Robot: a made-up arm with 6 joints.
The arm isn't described. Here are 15 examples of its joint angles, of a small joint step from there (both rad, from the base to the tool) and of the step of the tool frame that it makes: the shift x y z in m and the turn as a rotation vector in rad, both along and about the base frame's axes.
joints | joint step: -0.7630 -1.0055 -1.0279 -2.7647 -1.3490 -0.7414 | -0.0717 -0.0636 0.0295 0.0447 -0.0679 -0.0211
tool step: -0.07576 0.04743 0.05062 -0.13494 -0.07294 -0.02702
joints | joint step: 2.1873 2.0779 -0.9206 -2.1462 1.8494 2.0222 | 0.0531 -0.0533 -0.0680 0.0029 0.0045 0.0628
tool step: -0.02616 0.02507 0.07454 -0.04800 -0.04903 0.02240
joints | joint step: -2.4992 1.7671 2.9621 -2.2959 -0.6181 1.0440 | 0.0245 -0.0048 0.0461 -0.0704 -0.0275 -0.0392
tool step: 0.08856 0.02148 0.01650 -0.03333 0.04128 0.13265
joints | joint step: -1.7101 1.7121 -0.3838 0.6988 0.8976 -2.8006 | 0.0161 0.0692 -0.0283 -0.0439 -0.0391 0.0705
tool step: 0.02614 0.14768 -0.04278 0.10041 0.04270 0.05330
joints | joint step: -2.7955 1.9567 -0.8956 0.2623 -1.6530 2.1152 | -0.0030 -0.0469 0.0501 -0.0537 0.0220 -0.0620
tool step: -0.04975 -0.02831 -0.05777 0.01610 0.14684 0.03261
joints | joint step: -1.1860 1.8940 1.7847 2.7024 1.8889 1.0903 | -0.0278 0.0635 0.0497 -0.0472 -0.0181 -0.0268
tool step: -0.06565 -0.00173 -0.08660 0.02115 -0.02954 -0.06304
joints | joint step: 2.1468 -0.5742 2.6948 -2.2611 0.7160 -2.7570 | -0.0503 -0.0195 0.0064 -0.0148 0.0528 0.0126
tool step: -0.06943 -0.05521 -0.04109 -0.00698 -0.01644 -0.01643
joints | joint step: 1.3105 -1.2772 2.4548 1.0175 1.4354 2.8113 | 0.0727 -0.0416 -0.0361 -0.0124 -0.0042 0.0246
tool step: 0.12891 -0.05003 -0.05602 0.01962 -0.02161 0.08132
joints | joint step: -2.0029 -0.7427 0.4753 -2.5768 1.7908 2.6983 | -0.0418 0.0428 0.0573 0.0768 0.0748 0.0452
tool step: -0.00063 -0.00221 0.03003 0.07171 -0.01704 -0.10534
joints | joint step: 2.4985 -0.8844 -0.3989 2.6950 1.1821 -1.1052 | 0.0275 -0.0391 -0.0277 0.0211 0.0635 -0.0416
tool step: 0.03291 -0.03487 -0.03521 -0.03543 -0.05165 0.01689
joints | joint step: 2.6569 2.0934 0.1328 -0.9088 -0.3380 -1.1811 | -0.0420 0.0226 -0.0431 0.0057 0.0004 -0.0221
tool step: 0.10685 -0.01964 0.00489 -0.02521 -0.06746 -0.05382
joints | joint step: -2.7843 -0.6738 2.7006 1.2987 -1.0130 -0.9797 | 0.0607 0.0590 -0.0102 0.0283 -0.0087 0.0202
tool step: -0.08005 0.08975 0.12904 -0.00133 -0.09564 0.07227
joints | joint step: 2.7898 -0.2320 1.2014 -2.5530 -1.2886 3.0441 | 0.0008 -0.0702 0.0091 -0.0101 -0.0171 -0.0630
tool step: 0.17979 -0.06441 -0.04509 0.07432 0.03678 0.03366
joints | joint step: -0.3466 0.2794 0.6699 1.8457 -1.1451 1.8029 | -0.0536 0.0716 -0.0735 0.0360 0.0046 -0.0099
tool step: 0.12430 -0.14755 -0.19284 0.02000 0.14017 -0.05683
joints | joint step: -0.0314 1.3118 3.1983 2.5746 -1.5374 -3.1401 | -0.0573 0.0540 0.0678 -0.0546 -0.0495 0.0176
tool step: 0.00018 -0.04551 -0.08223 0.02012 -0.04624 0.00775
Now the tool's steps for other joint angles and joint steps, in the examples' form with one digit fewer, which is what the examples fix.
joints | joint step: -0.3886 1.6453 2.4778 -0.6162 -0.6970 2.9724 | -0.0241 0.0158 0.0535 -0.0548 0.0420 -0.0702
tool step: -0.0630 -0.0308 0.0227 0.0908 -0.0872 0.0186
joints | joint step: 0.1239 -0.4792 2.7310 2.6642 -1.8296 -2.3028 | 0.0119 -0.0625 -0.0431 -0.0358 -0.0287 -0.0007
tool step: -0.0477 -0.0304 -0.0548 -0.0304 -0.0493 0.0221
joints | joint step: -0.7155 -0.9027 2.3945 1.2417 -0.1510 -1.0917 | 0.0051 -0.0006 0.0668 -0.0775 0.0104 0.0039
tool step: 0.0179 -0.0264 -0.0927 -0.0995 -0.0073 -0.0185
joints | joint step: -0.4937 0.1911 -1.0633 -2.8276 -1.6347 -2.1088 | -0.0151 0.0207 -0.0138 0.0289 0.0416 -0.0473
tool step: -0.0148 -0.0060 -0.0394 0.0611 0.0681 0.0237
